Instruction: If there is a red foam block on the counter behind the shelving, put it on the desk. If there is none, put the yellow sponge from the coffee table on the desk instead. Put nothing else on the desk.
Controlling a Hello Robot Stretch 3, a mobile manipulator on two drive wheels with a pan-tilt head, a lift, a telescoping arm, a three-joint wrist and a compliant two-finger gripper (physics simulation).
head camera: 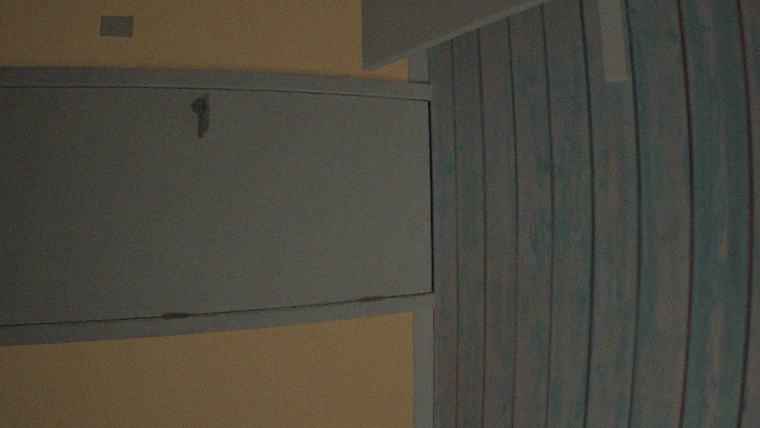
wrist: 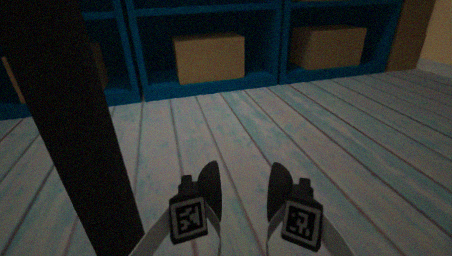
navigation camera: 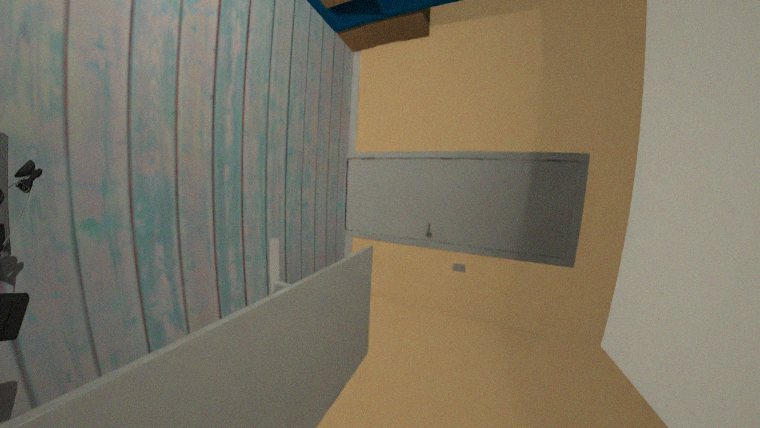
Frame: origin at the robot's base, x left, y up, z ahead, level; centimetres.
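Where they show: gripper, between the fingertips: (wrist: pixel 244 181) (navigation camera: pixel 11 155).
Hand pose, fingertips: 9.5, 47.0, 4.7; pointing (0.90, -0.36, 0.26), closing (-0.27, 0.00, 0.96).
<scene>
After its pixels a point has its place, as x, y, z.
The desk shows as a grey-white top at the upper edge of the head view (head camera: pixel 420 31) and at the bottom of the navigation view (navigation camera: pixel 255 340), with part of its white foot beneath it. My gripper (wrist: pixel 244 181) @[9.5, 47.0, 4.7] is open, with floor showing between its two dark fingertips. In the wrist view it points over the floor toward the blue shelving (wrist: pixel 210 89) @[151.9, 3.1, 20.4]. Parts of the gripper also show at the left edge of the navigation view. The red foam block, the yellow sponge, the counter and the coffee table do not show.
Brown boxes (wrist: pixel 210 58) @[154.0, 23.1, 22.0] (wrist: pixel 327 46) @[158.6, 24.1, 107.3] sit in the shelving. A corner of blue shelving (navigation camera: pixel 366 15) @[163.2, 34.3, 158.5] shows at the top of the navigation view. A grey door (head camera: pixel 297 202) @[10.8, 56.6, 204.3] (navigation camera: pixel 457 202) @[9.3, 115.1, 204.2] is set in the yellow wall (head camera: pixel 212 377) @[71.2, 90.6, 202.8] (navigation camera: pixel 452 95) @[104.6, 104.3, 201.0]. A black bar (wrist: pixel 75 125) crosses the wrist view's left.
</scene>
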